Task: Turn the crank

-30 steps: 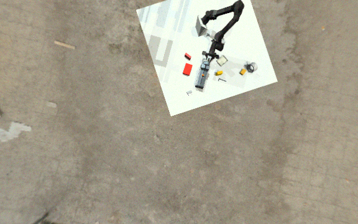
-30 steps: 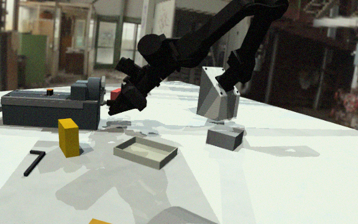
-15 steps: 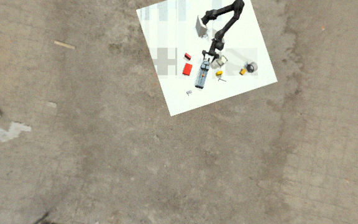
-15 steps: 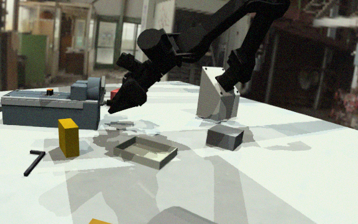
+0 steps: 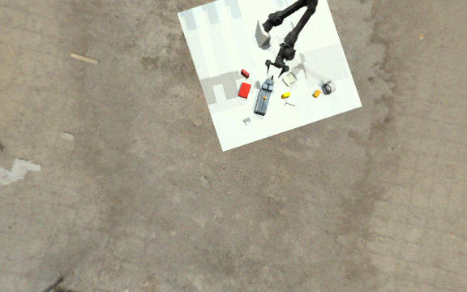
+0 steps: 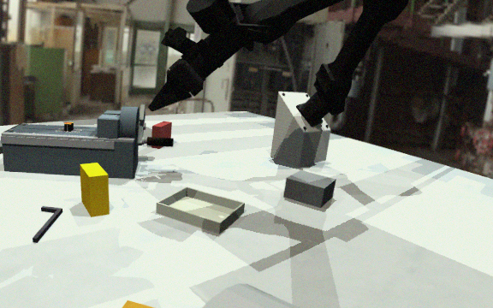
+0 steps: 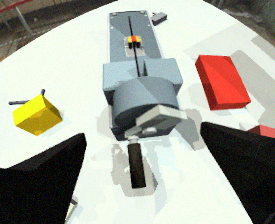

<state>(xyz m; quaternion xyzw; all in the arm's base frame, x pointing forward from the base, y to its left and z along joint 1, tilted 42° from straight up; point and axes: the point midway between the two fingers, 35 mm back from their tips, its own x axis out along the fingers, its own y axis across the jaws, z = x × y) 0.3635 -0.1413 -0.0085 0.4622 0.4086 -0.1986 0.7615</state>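
The dark crank handle is 70 mm below my gripper tip, 20 mm to the left of it and 10 mm behind it. Also, from my gripper tip: red pointer 120 mm to the right, 120 mm ahead, 50 mm below; shallow grey tray 180 mm to the left, 130 mm below, 50 mm ahead; yellow block 170 mm ahead, 100 mm below, 80 mm to the left.
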